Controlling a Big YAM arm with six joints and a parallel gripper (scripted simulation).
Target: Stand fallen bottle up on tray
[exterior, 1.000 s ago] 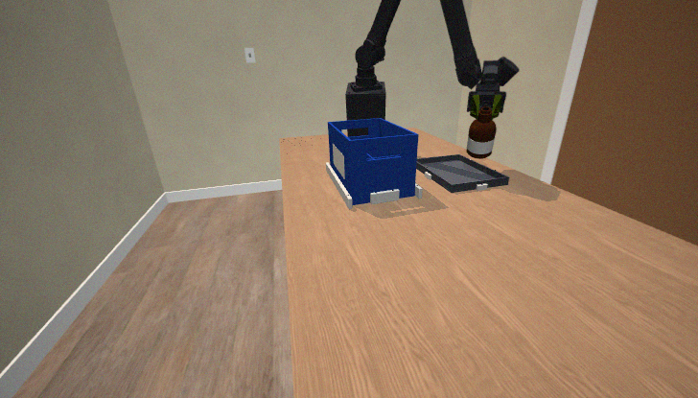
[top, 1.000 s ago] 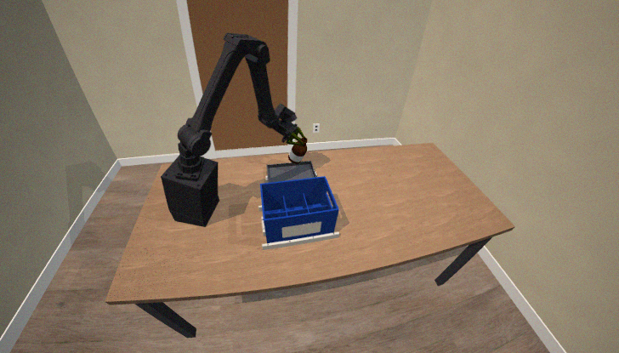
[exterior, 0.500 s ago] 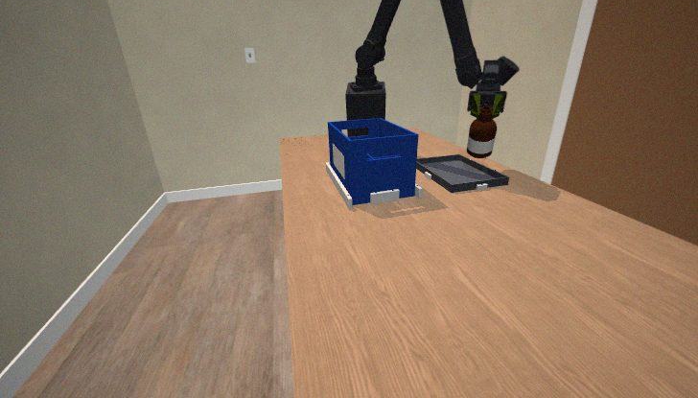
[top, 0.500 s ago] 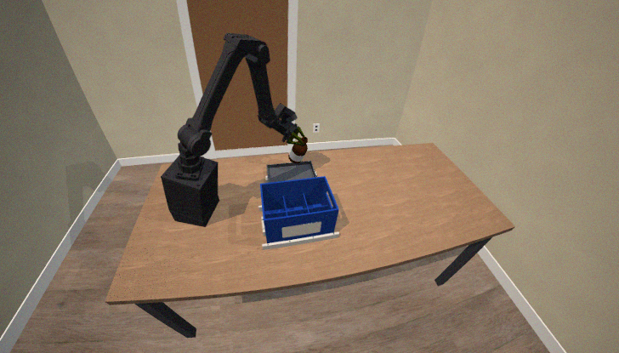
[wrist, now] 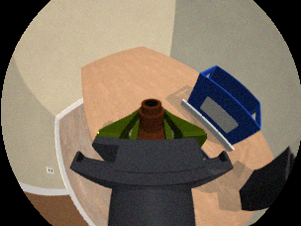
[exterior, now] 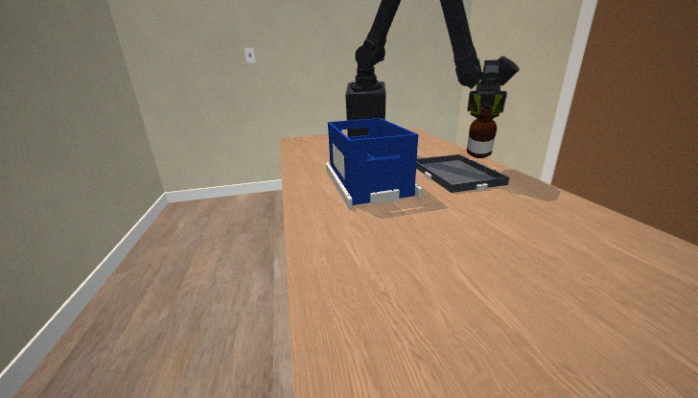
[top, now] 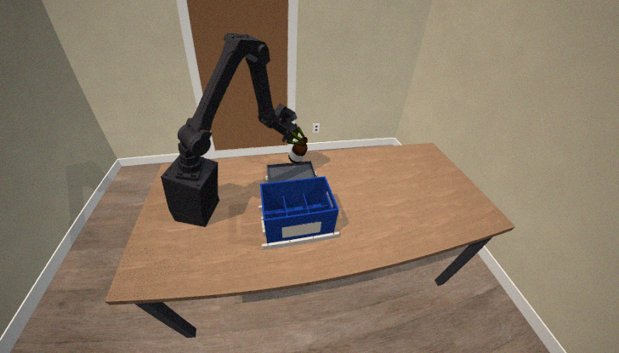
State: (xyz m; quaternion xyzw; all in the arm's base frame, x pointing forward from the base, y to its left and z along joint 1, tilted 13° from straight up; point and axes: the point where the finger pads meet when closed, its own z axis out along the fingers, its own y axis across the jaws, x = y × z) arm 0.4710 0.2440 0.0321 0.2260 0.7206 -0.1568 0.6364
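Right now my hand is 2 cm past the brown bottle, 1 cm to the right of it and 5 cm above it. From my hand the other things lie so: dark grey tray (6 cm behind, 3 cm to the right, 19 cm below); blue crate (6 cm behind, 33 cm to the right, 12 cm below).
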